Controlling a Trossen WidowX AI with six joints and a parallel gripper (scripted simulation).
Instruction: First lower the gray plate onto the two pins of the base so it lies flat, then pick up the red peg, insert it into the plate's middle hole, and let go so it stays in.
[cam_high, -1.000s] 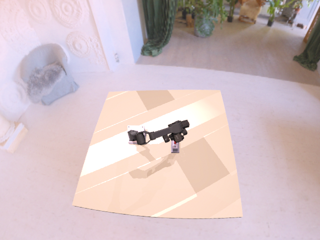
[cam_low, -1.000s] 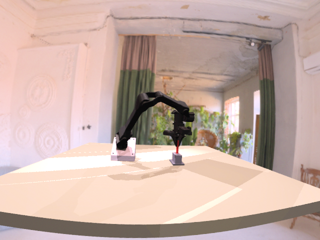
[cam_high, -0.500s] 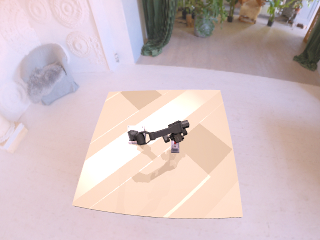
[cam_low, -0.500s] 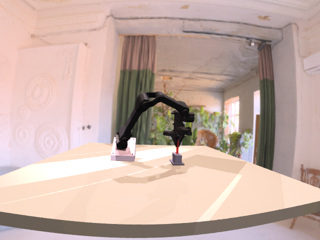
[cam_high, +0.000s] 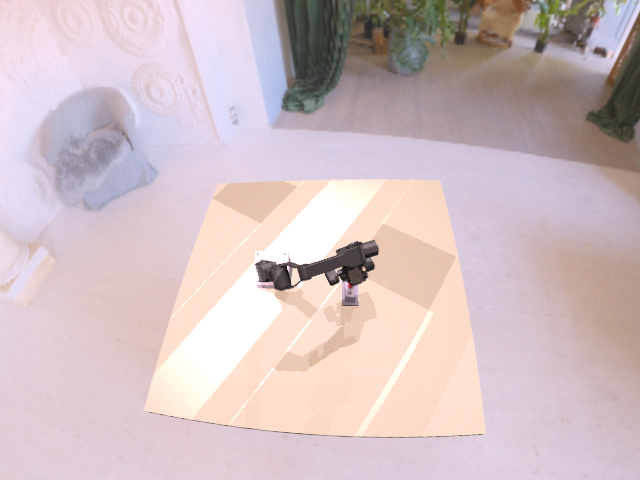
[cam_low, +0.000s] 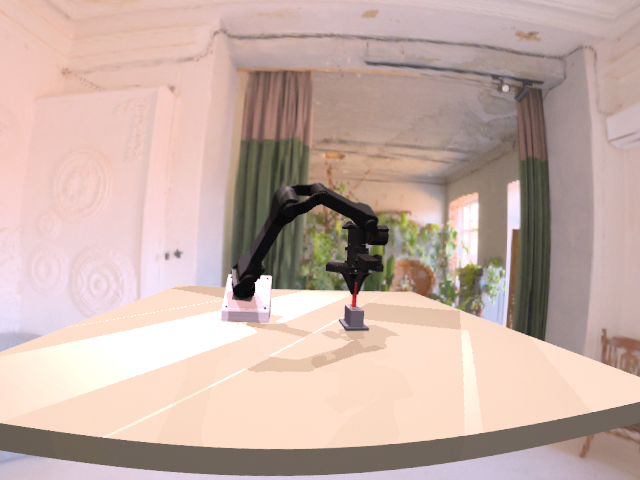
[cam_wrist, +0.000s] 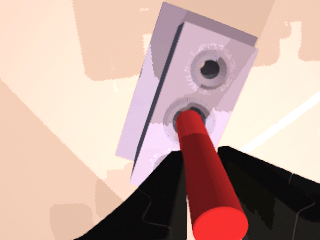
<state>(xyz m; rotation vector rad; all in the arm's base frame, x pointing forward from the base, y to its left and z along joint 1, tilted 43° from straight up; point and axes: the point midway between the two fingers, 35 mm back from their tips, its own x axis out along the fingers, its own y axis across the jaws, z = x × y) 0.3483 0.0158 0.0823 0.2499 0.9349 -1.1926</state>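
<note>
Right now my gripper tip is right at the red peg. Round my gripper tip: base 9 cm below; gray plate 5 cm below.
</note>
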